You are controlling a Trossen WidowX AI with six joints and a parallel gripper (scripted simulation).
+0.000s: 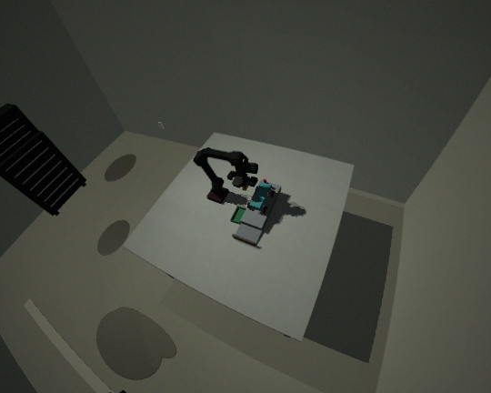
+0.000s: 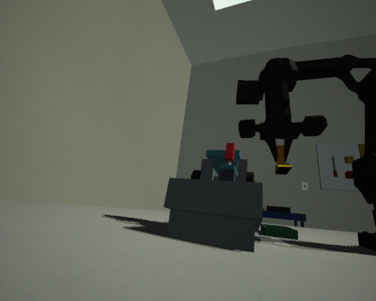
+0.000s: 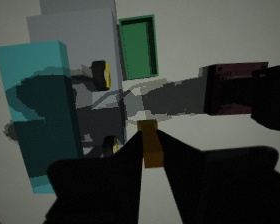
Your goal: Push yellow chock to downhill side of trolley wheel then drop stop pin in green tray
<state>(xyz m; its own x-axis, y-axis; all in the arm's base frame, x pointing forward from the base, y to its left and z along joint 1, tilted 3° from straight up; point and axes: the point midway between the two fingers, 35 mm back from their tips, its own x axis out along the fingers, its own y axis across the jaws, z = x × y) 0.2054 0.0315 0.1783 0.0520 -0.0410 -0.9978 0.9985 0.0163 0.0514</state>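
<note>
Now: gripper tip 10 cm short of the red-headed stop pin, 11 cm to the right of it and 3 cm above it. From my gripper tip the other things lie so: grey ramp block 12 cm ahead, 1 cm to the right, 12 cm below; yellow chock 2 cm to the left, 1 cm below; teal trolley 12 cm ahead, 5 cm below.
</note>
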